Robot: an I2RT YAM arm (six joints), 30 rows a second.
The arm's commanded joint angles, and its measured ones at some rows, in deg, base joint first. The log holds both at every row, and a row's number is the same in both.
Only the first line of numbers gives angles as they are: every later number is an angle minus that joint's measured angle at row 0.
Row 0, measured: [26.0 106.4 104.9 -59.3 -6.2 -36.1]
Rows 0 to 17, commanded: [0.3 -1.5 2.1 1.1 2.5 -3.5]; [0.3 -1.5 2.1 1.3 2.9 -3.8]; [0.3 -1.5 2.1 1.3 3.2 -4.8]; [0.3 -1.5 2.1 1.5 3.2 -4.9]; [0.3 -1.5 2.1 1.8 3.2 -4.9]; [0.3 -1.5 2.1 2.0 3.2 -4.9]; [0.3 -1.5 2.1 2.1 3.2 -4.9]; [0.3 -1.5 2.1 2.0 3.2 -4.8]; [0.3 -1.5 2.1 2.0 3.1 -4.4]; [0.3 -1.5 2.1 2.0 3.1 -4.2]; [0.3 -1.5 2.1 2.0 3.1 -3.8]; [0.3 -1.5 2.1 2.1 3.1 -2.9]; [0.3 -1.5 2.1 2.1 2.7 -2.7]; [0.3 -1.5 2.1 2.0 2.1 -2.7]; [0.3 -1.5 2.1 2.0 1.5 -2.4]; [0.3 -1.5 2.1 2.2 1.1 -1.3]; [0.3 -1.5 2.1 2.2 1.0 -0.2]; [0.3 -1.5 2.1 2.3 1.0 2.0]
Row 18, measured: [0.0 0.0 0.0 1.7 2.1 -2.4]
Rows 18 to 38, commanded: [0.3 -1.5 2.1 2.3 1.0 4.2]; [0.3 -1.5 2.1 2.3 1.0 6.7]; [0.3 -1.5 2.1 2.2 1.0 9.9]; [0.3 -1.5 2.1 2.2 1.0 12.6]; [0.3 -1.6 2.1 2.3 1.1 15.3]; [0.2 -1.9 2.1 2.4 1.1 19.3]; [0.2 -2.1 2.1 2.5 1.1 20.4]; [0.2 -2.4 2.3 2.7 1.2 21.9]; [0.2 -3.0 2.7 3.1 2.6 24.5]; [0.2 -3.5 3.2 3.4 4.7 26.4]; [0.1 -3.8 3.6 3.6 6.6 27.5]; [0.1 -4.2 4.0 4.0 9.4 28.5]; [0.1 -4.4 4.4 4.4 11.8 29.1]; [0.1 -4.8 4.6 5.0 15.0 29.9]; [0.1 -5.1 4.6 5.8 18.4 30.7]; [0.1 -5.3 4.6 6.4 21.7 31.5]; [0.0 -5.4 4.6 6.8 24.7 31.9]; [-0.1 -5.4 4.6 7.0 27.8 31.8]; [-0.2 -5.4 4.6 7.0 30.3 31.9]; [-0.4 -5.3 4.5 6.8 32.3 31.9]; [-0.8 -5.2 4.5 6.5 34.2 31.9]
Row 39, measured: [-0.1 -3.3 2.8 6.6 22.0 29.4]
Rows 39 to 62, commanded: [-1.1 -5.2 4.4 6.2 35.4 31.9]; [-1.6 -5.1 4.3 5.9 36.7 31.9]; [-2.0 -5.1 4.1 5.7 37.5 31.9]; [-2.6 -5.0 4.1 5.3 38.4 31.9]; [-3.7 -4.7 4.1 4.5 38.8 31.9]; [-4.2 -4.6 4.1 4.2 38.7 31.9]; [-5.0 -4.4 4.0 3.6 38.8 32.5]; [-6.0 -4.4 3.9 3.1 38.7 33.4]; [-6.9 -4.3 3.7 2.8 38.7 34.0]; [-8.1 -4.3 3.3 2.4 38.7 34.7]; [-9.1 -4.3 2.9 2.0 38.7 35.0]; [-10.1 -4.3 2.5 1.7 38.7 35.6]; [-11.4 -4.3 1.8 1.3 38.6 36.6]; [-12.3 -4.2 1.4 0.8 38.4 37.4]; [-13.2 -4.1 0.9 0.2 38.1 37.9]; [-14.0 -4.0 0.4 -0.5 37.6 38.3]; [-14.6 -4.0 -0.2 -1.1 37.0 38.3]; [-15.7 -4.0 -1.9 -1.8 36.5 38.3]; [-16.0 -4.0 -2.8 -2.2 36.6 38.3]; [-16.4 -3.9 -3.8 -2.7 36.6 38.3]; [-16.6 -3.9 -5.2 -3.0 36.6 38.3]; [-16.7 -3.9 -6.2 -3.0 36.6 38.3]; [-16.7 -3.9 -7.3 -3.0 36.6 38.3]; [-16.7 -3.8 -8.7 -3.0 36.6 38.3]
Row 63, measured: [-16.7 -3.9 -5.7 -3.3 36.6 37.3]
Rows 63 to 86, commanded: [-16.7 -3.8 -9.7 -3.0 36.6 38.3]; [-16.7 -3.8 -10.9 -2.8 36.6 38.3]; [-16.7 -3.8 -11.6 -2.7 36.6 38.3]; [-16.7 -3.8 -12.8 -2.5 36.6 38.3]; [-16.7 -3.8 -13.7 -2.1 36.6 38.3]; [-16.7 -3.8 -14.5 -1.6 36.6 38.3]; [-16.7 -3.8 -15.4 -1.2 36.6 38.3]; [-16.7 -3.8 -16.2 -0.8 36.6 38.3]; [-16.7 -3.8 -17.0 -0.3 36.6 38.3]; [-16.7 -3.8 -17.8 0.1 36.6 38.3]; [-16.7 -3.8 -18.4 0.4 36.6 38.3]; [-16.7 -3.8 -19.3 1.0 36.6 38.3]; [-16.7 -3.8 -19.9 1.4 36.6 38.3]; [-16.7 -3.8 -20.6 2.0 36.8 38.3]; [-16.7 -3.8 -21.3 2.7 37.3 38.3]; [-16.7 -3.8 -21.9 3.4 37.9 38.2]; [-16.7 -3.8 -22.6 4.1 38.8 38.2]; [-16.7 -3.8 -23.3 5.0 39.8 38.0]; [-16.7 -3.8 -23.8 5.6 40.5 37.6]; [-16.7 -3.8 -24.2 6.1 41.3 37.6]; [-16.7 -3.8 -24.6 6.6 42.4 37.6]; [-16.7 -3.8 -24.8 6.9 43.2 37.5]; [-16.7 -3.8 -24.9 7.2 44.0 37.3]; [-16.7 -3.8 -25.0 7.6 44.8 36.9]
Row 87, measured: [-16.6 -3.7 -24.5 6.5 40.2 37.4]
